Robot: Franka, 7 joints.
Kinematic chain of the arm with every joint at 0, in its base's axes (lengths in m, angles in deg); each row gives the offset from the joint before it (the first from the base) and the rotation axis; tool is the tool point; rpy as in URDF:
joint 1: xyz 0 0 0.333 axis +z
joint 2: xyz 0 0 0 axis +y
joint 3: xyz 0 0 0.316 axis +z
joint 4: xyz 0.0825 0 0 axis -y
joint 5: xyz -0.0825 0 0.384 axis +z
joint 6: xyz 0 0 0 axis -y
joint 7: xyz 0.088 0 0 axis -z
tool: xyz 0 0 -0.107 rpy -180 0 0
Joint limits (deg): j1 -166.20..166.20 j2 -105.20..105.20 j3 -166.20..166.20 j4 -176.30..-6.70 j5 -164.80..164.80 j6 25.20..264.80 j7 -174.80..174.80
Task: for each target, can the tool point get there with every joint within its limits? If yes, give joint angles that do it. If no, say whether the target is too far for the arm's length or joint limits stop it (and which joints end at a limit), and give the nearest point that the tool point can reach.
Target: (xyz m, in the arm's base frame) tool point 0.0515 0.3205 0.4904
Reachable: yes | joints 9.71 -38.31 47.01 -129.39 34.48 43.96 -63.77
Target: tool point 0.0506 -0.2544 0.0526
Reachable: yes | joints -17.25 78.06 -57.12 -137.84 -111.61 236.41 -22.09
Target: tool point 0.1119 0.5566 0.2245
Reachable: yes | joints -126.99 -37.50 -141.06 -123.35 51.78 217.02 -24.27
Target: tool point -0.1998 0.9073 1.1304
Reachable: no: too far | nearest point -0.1400 0.6358 0.8917 | short by 0.366 m
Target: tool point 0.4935 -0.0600 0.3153
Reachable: yes | joints 10.99 17.65 -34.38 -124.36 79.53 65.99 12.18
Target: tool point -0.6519 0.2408 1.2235
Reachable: no: too far | nearest point -0.4951 0.1829 1.0093 | short by 0.272 m
